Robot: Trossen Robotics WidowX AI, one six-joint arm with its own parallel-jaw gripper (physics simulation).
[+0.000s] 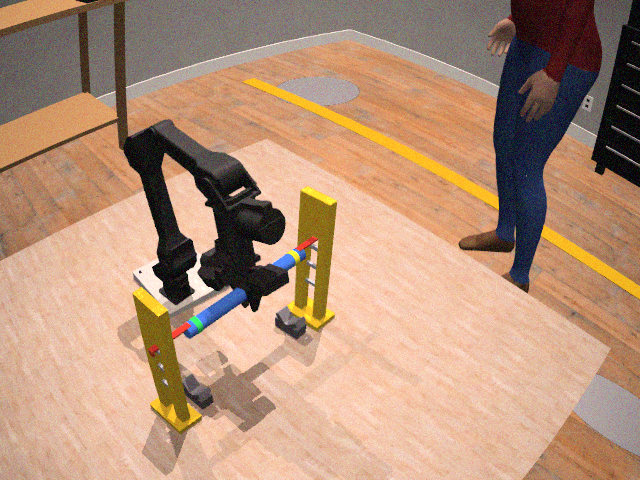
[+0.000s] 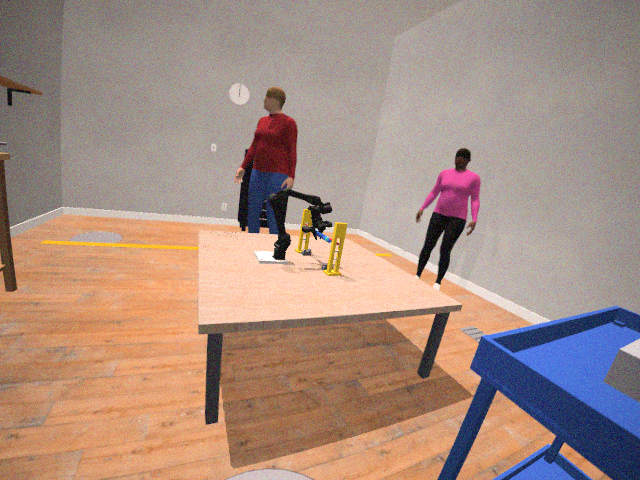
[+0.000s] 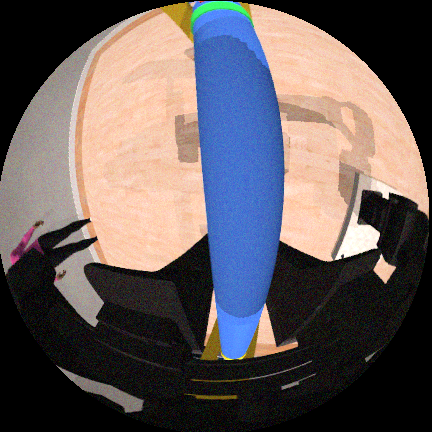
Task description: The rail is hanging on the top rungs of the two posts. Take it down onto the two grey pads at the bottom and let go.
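Seen in the pictures: gripper, between the fingertips: (image 1: 250, 309) (image 2: 318, 239) (image 3: 233, 234); arm's base, origin of its link: (image 1: 176, 291) (image 2: 278, 258) (image 3: 369, 207).
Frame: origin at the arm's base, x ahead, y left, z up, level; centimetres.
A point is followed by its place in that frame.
The rail (image 1: 219, 310) @(z 17.1, x 24.5, y -9.3 cm) (image 2: 323, 236) @(z 16.8, x 22.6, y -10.1 cm) (image 3: 240, 165) is a blue bar with a green band, a yellow band and thin red ends. It lies level across two yellow posts, the near one (image 1: 152, 316) @(z 27.0, x 25.7, y -24.6 cm) (image 2: 340, 229) @(z 24.9, x 23.3, y -24.5 cm) and the far one (image 1: 319, 219) @(z 24.0, x 26.3, y 15.5 cm) (image 2: 306, 214) @(z 25.0, x 23.3, y 15.4 cm). Its red ends are at the top rungs; whether they touch them cannot be told. My gripper (image 1: 251, 295) @(z 12.4, x 24.9, y -1.6 cm) (image 2: 316, 232) @(z 12.4, x 24.9, y -1.6 cm) (image 3: 233, 234) @(z 12.4, x 24.9, y -1.6 cm) is shut on the rail's blue middle. Two dark grey notched pads, one (image 1: 197, 395) @(z 2.2, x 26.1, y -18.8 cm) (image 2: 324, 266) @(z 0.7, x 21.6, y -18.1 cm) by the near post and one (image 1: 290, 324) @(z 1.4, x 25.9, y 8.9 cm) (image 2: 306, 252) @(z 0.4, x 24.0, y 8.9 cm) by the far post, stand below.
Lower rungs show on both posts beneath the rail's ends. The arm's white base plate (image 1: 147, 279) @(z 0.1, x -8.2, y -2.5 cm) (image 2: 263, 256) @(z 0.2, x -8.6, y 2.8 cm) is on the wooden table (image 1: 439, 361) @(z -1.7, x 55.0, y 22.5 cm) (image 2: 248, 299) @(z -1.8, x -31.7, y -44.3 cm). A person in red (image 1: 522, 155) (image 2: 276, 144) stands beyond the table. A blue cart (image 2: 537, 377) is at the right.
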